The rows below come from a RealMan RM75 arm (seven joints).
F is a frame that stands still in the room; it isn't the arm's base.
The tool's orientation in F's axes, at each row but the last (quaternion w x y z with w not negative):
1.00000 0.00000 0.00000 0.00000
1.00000 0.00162 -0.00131 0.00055
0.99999 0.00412 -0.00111 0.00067
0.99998 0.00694 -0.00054 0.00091
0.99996 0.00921 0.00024 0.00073
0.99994 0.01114 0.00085 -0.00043
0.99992 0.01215 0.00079 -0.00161
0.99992 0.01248 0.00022 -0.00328
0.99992 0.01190 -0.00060 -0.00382
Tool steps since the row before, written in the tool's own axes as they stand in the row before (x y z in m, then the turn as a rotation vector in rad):
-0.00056 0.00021 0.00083 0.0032 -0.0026 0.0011
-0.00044 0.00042 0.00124 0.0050 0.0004 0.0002
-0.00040 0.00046 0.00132 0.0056 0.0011 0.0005
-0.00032 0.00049 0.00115 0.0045 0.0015 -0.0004
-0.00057 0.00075 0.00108 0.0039 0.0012 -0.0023
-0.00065 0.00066 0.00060 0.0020 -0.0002 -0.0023
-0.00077 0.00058 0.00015 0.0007 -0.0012 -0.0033
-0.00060 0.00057 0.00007 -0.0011 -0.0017 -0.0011
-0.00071 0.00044 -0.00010 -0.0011 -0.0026 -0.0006
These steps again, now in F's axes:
-0.00056 0.00021 0.00083 0.0032 -0.0026 0.0011
-0.00044 0.00042 0.00124 0.0050 0.0004 0.0002
-0.00040 0.00045 0.00132 0.0056 0.0011 0.0005
-0.00032 0.00047 0.00116 0.0045 0.0015 -0.0004
-0.00057 0.00073 0.00109 0.0039 0.0012 -0.0023
-0.00065 0.00065 0.00062 0.0020 -0.0002 -0.0023
-0.00077 0.00058 0.00017 0.0007 -0.0011 -0.0033
-0.00060 0.00057 0.00008 -0.0011 -0.0017 -0.0011
-0.00071 0.00045 -0.00009 -0.0011 -0.0026 -0.0007

